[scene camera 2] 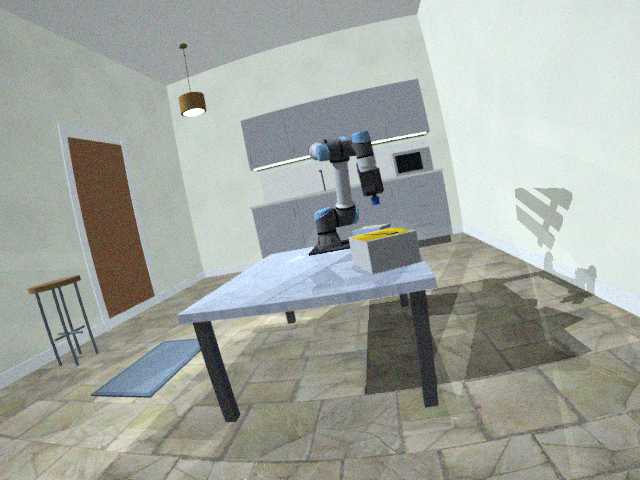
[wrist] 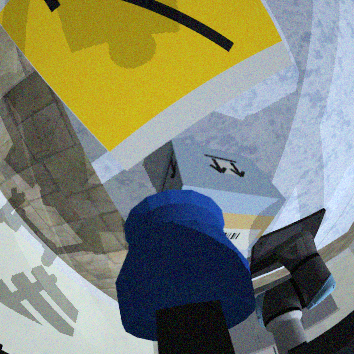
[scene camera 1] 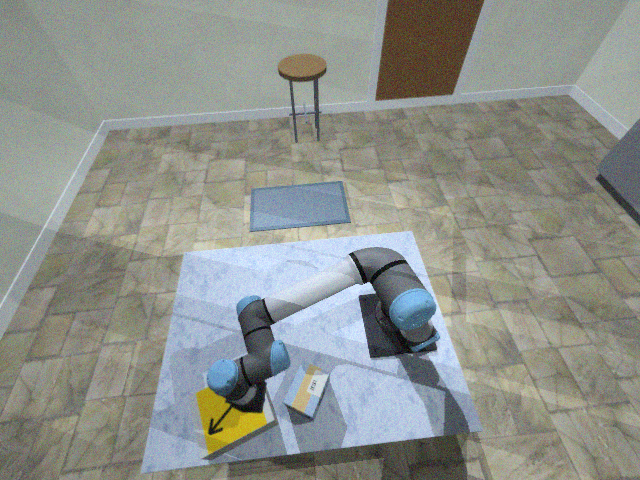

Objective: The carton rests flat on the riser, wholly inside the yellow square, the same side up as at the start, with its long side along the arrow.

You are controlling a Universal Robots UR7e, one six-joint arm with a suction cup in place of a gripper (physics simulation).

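The carton (scene camera 1: 306,393) (scene camera 2: 363,230) (wrist: 225,170), light blue with a tan band and a white barcode label on top, lies on the table right of the riser in scene camera 1, apart from it. Its long side slants there from lower left to upper right. The grey riser (scene camera 1: 269,413) (scene camera 2: 395,254) (wrist: 200,100) bears the yellow square (scene camera 1: 247,422) (wrist: 125,100) with a black arrow (scene camera 1: 221,418) pointing lower left in scene camera 1. My blue suction cup (scene camera 2: 375,200) (wrist: 175,215) is open, holds nothing and hangs high above the riser area; the wrist hides it in scene camera 1.
The marbled table (scene camera 1: 217,289) (scene camera 2: 279,279) carries the arm's dark base plate (scene camera 1: 369,335) at its right side in scene camera 1. A round stool (scene camera 1: 302,66) (scene camera 2: 55,284) and a blue floor mat (scene camera 1: 299,206) (scene camera 2: 149,369) are away from the table. Grey kitchen cabinets (scene camera 2: 289,222) stand behind the arm.
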